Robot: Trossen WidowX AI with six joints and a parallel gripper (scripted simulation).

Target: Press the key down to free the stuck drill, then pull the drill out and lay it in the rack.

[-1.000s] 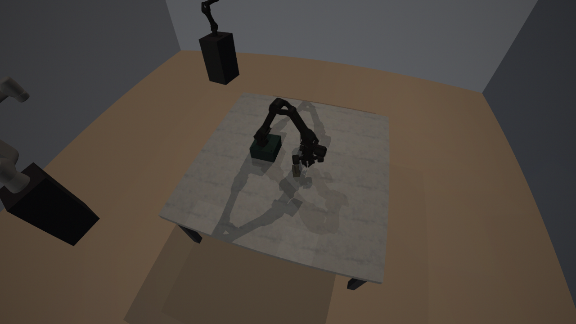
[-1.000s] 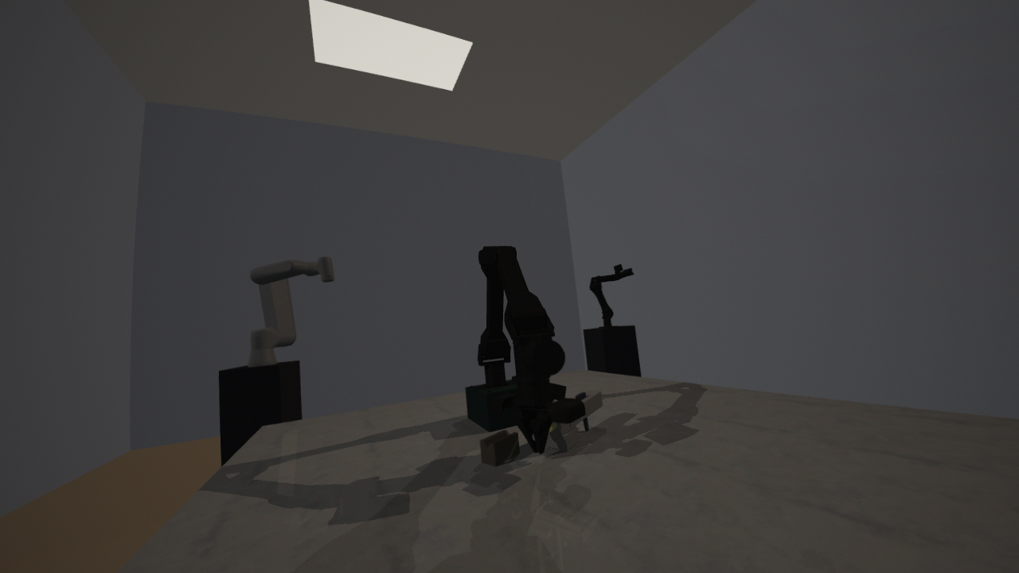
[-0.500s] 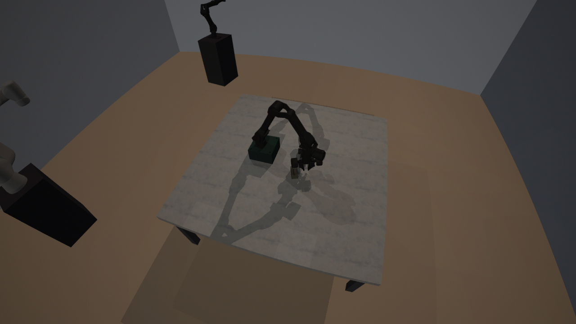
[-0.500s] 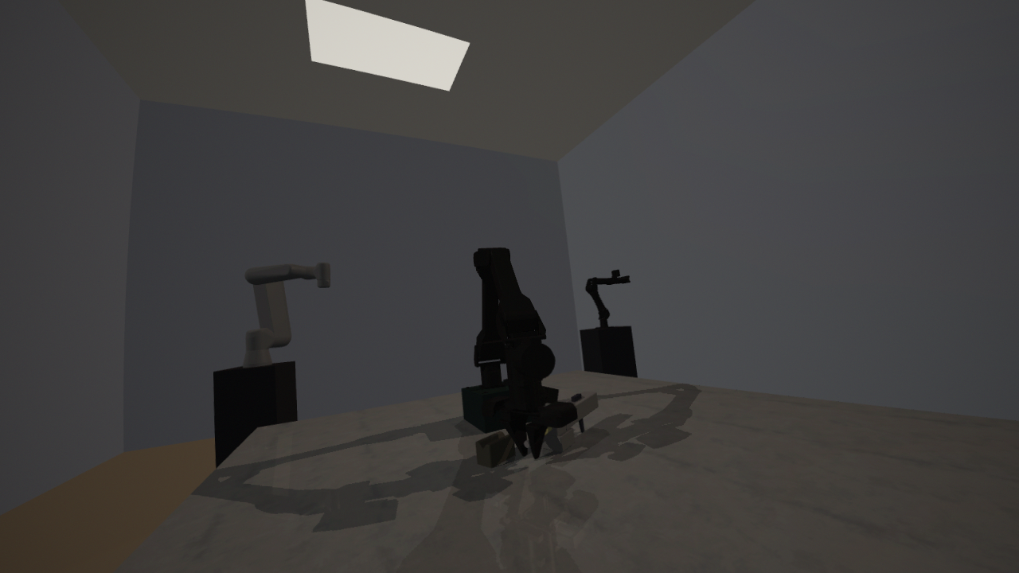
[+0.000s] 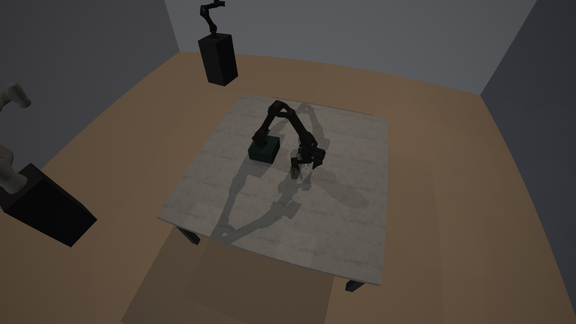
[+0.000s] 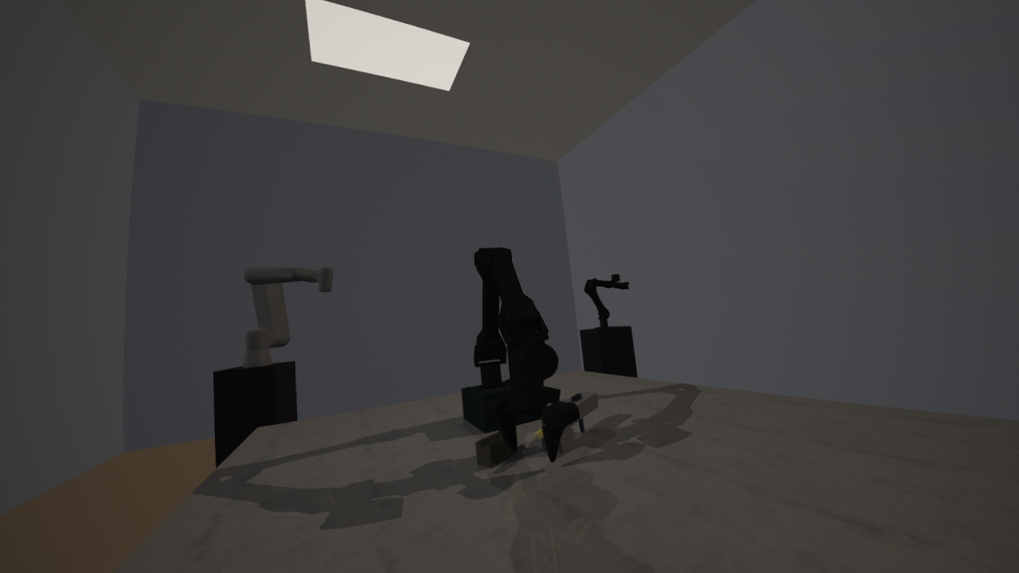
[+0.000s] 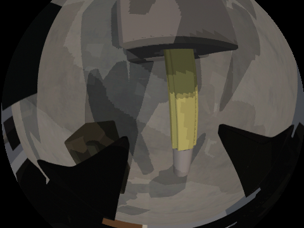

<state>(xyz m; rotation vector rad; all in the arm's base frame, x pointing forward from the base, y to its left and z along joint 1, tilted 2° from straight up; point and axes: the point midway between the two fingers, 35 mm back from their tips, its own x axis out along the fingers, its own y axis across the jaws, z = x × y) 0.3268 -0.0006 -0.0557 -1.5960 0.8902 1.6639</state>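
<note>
The drill is 3 cm behind my gripper tip, 4 cm to the left of it and 3 cm above it. Also, from my gripper tip: rack: 5 cm behind, 6 cm to the right, 1 cm above.
</note>
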